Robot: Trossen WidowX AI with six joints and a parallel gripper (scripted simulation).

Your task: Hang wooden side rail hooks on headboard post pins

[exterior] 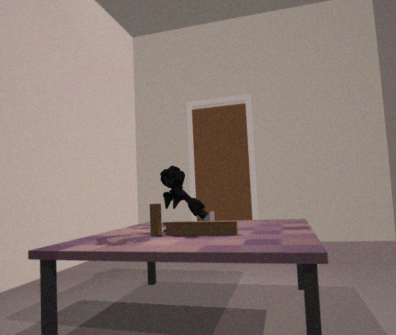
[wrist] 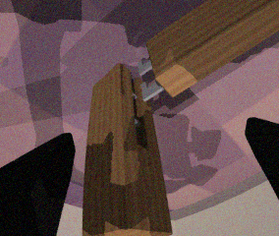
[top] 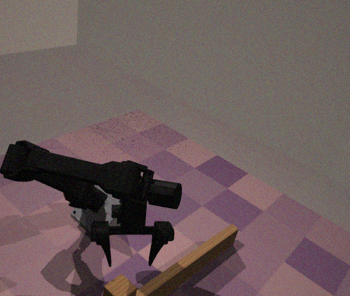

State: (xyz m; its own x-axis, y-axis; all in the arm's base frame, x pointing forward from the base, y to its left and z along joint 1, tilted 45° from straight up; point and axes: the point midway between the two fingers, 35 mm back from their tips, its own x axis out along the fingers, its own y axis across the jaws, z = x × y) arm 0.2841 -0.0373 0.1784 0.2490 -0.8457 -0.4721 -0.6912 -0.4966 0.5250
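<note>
Right now my gripper tip is 40 mm short of the upright headboard post, 70 mm to the left of it and 60 mm above it.
</note>
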